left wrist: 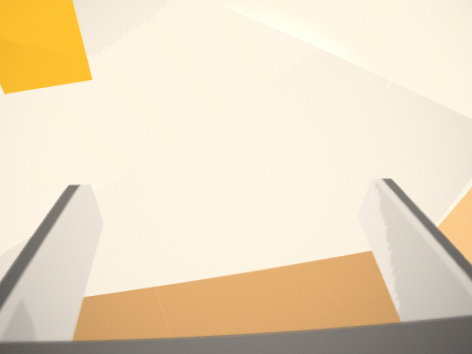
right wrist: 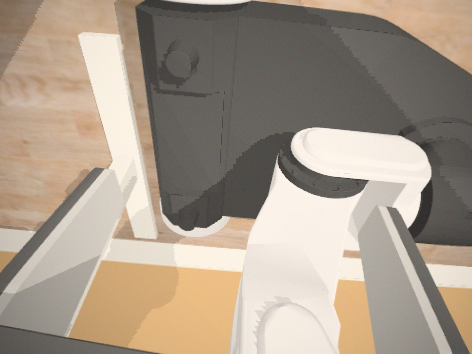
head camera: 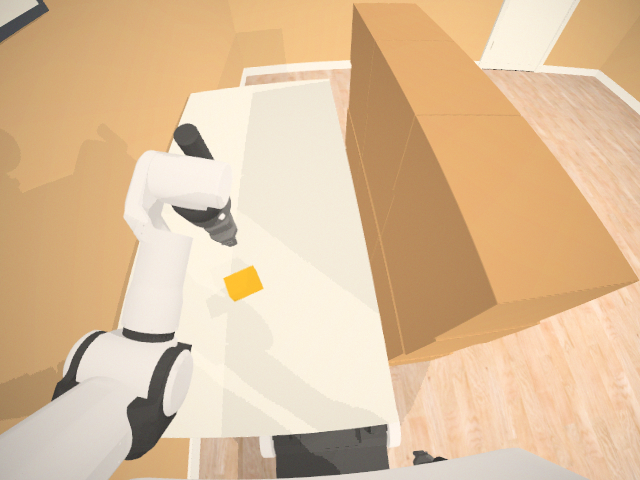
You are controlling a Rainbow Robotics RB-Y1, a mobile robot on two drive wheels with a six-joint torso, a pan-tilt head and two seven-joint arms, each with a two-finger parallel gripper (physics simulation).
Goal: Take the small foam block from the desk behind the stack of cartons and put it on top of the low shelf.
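Places are measured from the robot's base along level axes (x ahead, y left, z up), in metres.
Pixels of known places: left gripper, fingertip midpoint: [left wrist: 235,200]; right gripper, fingertip midpoint: [right wrist: 240,202].
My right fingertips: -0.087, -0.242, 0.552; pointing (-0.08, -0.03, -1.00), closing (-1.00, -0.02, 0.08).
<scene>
Behind a point stands the place of what it marks, as x, y, z.
The small foam block [head camera: 243,283] @(0.446, 0.204, 0.766) [left wrist: 42,47] @(0.465, 0.195, 0.766), an orange-yellow block, lies on the white desk [head camera: 310,268] @(0.497, 0.018, 0.721) [left wrist: 225,150] @(0.672, 0.109, 0.721). My left gripper [head camera: 231,243] [left wrist: 235,200] @(0.528, 0.206, 0.940) is open and empty. It hangs above the desk, apart from the block, which lies nearer to the robot in the head view and at the top left corner of the left wrist view. My right gripper [right wrist: 240,202] @(-0.087, -0.242, 0.552) is open and empty, off the desk beside the robot's own body. The stack of cartons [head camera: 475,170] @(0.510, -0.326, 1.081) [left wrist: 240,297] @(0.873, -0.259, 0.710) stands along the desk's right side. The low shelf does not show in these views.
A wall [head camera: 56,248] @(0.483, 0.638, 0.963) runs close along the desk's left side. Wood floor [head camera: 496,403] @(-0.009, -0.842, 0.001) shows to the right of the cartons. A white door [head camera: 527,36] @(3.271, -2.598, 0.411) is at the back right. In the right wrist view, a white bar [right wrist: 115,115] stands beside the dark robot base [right wrist: 310,80] @(-0.203, -0.142, 0.170).
</scene>
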